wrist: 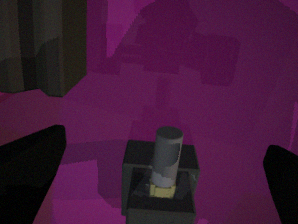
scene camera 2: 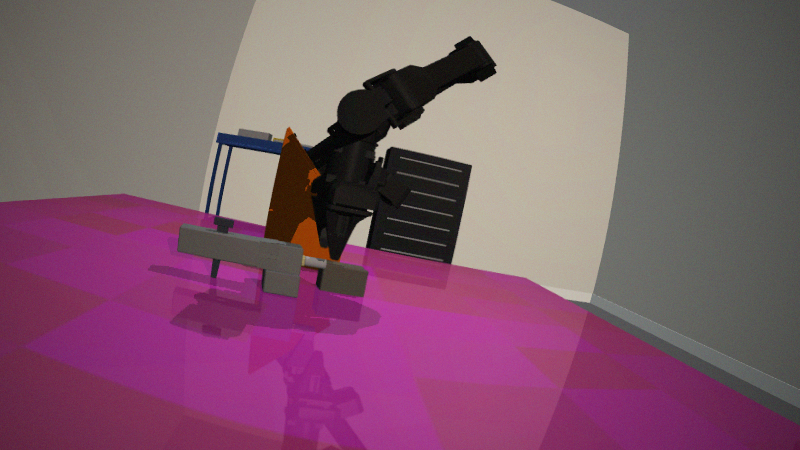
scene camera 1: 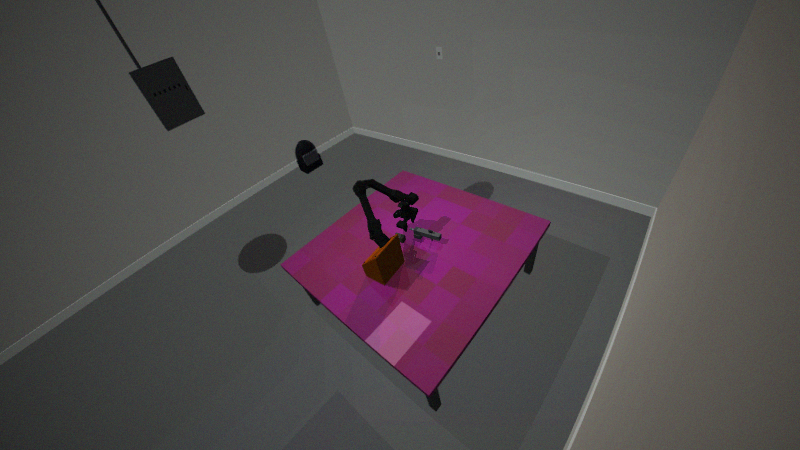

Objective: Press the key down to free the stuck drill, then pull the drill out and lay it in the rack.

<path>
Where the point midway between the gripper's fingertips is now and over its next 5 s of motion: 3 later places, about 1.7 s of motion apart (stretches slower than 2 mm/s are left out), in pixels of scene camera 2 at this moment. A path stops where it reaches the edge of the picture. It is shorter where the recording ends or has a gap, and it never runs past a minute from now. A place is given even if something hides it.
The gripper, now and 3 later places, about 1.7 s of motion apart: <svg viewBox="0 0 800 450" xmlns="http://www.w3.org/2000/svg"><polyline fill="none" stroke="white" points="328,253 315,285 340,290 332,290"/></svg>
</path>
